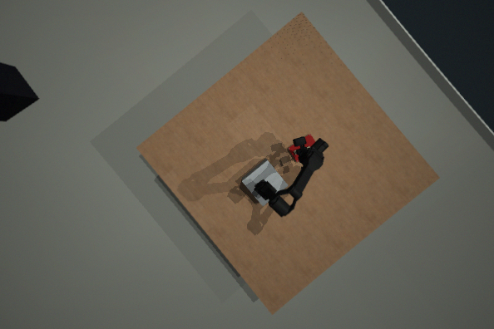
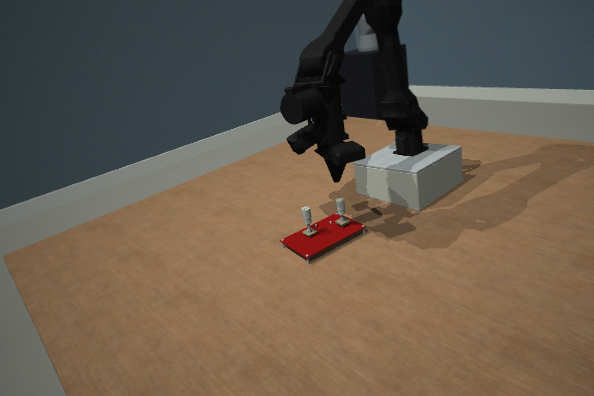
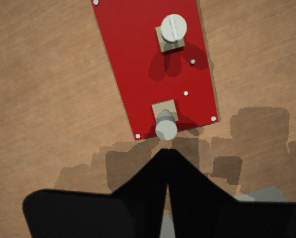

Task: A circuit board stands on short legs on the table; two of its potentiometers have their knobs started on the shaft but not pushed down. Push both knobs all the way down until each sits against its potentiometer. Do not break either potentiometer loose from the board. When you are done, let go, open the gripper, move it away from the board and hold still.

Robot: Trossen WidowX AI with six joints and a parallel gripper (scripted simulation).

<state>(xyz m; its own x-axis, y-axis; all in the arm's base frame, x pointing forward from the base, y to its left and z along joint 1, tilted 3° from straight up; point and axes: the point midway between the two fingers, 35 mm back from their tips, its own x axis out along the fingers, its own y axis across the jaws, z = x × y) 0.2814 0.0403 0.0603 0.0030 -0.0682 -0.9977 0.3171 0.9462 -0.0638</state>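
Right now the knob is 7 cm ahead of my gripper tip, 3 cm to the right of it and 5 cm below it.
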